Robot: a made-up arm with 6 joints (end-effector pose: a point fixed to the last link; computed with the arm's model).
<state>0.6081 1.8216 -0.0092 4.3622 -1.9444 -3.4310</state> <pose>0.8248 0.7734 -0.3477 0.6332 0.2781 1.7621</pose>
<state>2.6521 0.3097 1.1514 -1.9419 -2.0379 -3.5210</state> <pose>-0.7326 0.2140 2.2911 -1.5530 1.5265 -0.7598</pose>
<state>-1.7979 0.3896 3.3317 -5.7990 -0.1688 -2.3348</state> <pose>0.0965 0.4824 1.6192 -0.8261 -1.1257 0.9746</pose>
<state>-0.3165 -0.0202 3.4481 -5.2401 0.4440 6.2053</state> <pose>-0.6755 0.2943 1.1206 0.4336 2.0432 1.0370</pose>
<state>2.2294 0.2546 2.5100 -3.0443 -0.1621 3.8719</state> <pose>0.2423 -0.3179 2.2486 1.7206 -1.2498 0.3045</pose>
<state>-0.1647 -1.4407 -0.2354 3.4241 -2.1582 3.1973</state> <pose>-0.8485 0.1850 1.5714 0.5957 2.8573 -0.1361</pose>
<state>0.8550 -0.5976 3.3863 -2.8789 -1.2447 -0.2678</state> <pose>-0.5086 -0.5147 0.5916 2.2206 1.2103 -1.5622</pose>
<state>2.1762 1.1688 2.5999 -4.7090 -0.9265 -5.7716</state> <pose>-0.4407 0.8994 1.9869 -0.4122 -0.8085 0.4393</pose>
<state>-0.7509 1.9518 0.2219 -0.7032 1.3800 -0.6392</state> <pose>0.8114 -0.9196 -0.5750 0.6571 -0.1455 -1.5134</pose>
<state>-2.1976 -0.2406 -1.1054 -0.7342 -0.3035 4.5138</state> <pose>-0.3545 -0.5533 0.9455 -1.5737 1.6337 1.0878</pose>
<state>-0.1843 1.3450 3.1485 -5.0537 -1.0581 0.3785</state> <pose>0.7222 -0.2908 1.7366 -0.5365 -0.3682 -1.5349</pose>
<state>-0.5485 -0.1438 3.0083 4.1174 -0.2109 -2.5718</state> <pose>-0.8241 0.5416 1.4216 0.5589 1.8135 1.7052</pose>
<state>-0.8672 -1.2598 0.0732 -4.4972 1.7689 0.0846</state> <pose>-0.3347 0.6713 1.7500 -2.9268 -0.7819 0.4192</pose>
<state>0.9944 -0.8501 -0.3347 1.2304 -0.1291 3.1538</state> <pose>0.1279 0.1551 1.9454 1.9859 0.5516 1.0072</pose>
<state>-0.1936 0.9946 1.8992 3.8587 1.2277 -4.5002</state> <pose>1.4132 -0.3950 1.9103 0.9457 -0.2558 -0.8868</pose>
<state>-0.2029 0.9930 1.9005 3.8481 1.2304 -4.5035</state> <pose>1.4076 -0.4064 1.9119 0.9568 -0.2572 -0.8890</pose>
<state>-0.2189 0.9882 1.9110 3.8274 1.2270 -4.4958</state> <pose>1.3904 -0.4235 1.9226 0.9654 -0.2668 -0.8801</pose>
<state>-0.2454 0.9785 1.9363 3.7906 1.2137 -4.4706</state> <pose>1.3542 -0.4483 1.9473 0.9682 -0.2902 -0.8532</pose>
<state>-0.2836 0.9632 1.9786 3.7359 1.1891 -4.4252</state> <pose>1.2947 -0.4786 1.9871 0.9597 -0.3321 -0.8059</pose>
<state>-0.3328 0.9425 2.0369 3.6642 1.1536 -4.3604</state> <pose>1.2105 -0.5087 2.0390 0.9332 -0.3950 -0.7402</pose>
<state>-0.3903 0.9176 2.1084 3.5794 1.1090 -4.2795</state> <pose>1.1042 -0.5310 2.0972 0.8820 -0.4786 -0.6618</pose>
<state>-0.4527 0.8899 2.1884 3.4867 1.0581 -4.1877</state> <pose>0.9818 -0.5388 2.1543 0.8031 -0.5789 -0.5791</pose>
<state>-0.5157 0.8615 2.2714 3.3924 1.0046 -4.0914</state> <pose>0.8535 -0.5288 2.2032 0.6999 -0.6875 -0.5006</pose>
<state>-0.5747 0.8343 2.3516 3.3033 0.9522 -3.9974</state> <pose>0.7306 -0.5024 2.2393 0.5818 -0.7948 -0.4323</pose>
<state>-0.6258 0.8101 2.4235 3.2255 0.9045 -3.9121</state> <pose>0.6233 -0.4657 2.2616 0.4621 -0.8916 -0.3778</pose>
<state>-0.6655 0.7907 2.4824 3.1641 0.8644 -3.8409</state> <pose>0.5392 -0.4273 2.2722 0.3553 -0.9708 -0.3380</pose>
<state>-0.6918 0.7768 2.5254 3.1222 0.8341 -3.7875</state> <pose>0.4806 -0.3946 2.2755 0.2724 -1.0289 -0.3119</pose>
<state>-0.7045 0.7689 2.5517 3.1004 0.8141 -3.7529</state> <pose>0.4471 -0.3727 2.2755 0.2189 -1.0651 -0.2981</pose>
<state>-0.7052 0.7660 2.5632 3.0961 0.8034 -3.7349</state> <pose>0.4344 -0.3617 2.2751 0.1930 -1.0823 -0.2940</pose>
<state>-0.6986 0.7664 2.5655 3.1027 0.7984 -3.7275</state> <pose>0.4345 -0.3582 2.2749 0.1847 -1.0878 -0.2957</pose>
